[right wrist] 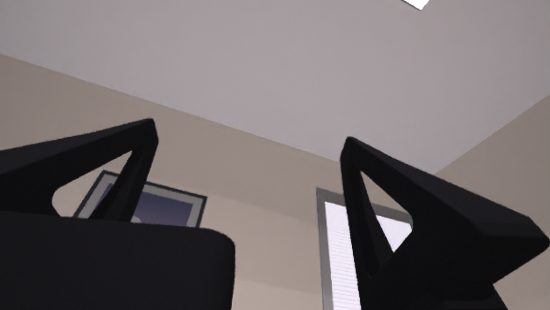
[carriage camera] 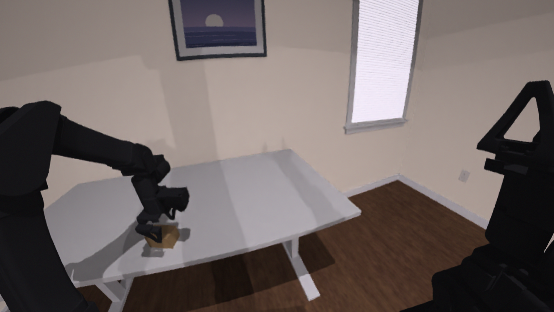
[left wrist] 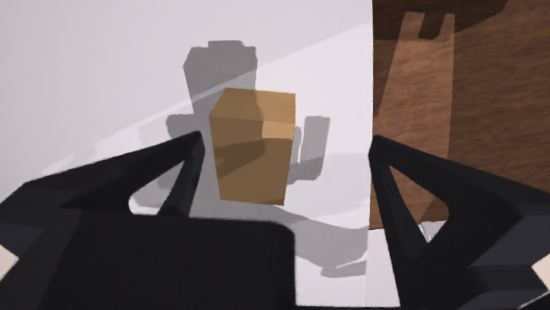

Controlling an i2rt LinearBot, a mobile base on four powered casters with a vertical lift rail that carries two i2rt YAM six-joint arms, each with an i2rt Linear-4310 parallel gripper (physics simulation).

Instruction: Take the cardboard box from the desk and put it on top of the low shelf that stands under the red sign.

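Places are measured from the left arm's base along level axes (x ahead, y left, z up), in millimetres.
Pixels of known places: left gripper, fingertip midpoint: point(carriage camera: 166, 230) point(left wrist: 286, 142); right gripper, fingertip midpoint: point(right wrist: 251, 138).
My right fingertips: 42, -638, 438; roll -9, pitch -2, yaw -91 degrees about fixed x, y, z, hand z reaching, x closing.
Observation:
Behind a point stands the place of what it marks, as x, y, z.
The small brown cardboard box point(carriage camera: 170, 240) @(329, 12, -27) point(left wrist: 252, 167) @(353, 54, -9) stands on the white desk point(carriage camera: 265, 195) @(592, -318, -59) point(left wrist: 75, 60) @(516, -21, -59), near its front edge. My left gripper point(carriage camera: 166, 228) @(326, 5, 24) point(left wrist: 286, 142) @(326, 5, 24) is open and empty, just above the box. In the left wrist view the box shows between the fingers, closer to the left finger, and the right finger reaches over the desk edge. Whether a finger touches the box cannot be told. My right gripper point(right wrist: 251, 138) @(42, -638, 438) is open and empty, pointing up, away from the desk. The low shelf and the red sign do not show in these views.
A framed sunset picture point(carriage camera: 218, 52) @(1078, -94, 628) point(right wrist: 200, 210) @(1145, -372, 954) hangs on the wall behind the desk. A window point(carriage camera: 382, 65) @(1425, -1442, 585) point(right wrist: 340, 255) @(1367, -1205, 881) is to its right. Desk legs point(carriage camera: 302, 275) stand on the brown wood floor point(carriage camera: 390, 225) @(878, -1432, -779) point(left wrist: 490, 100) @(-543, 330, -779). A wall outlet point(carriage camera: 464, 175) @(923, -2249, -370) is at the right.

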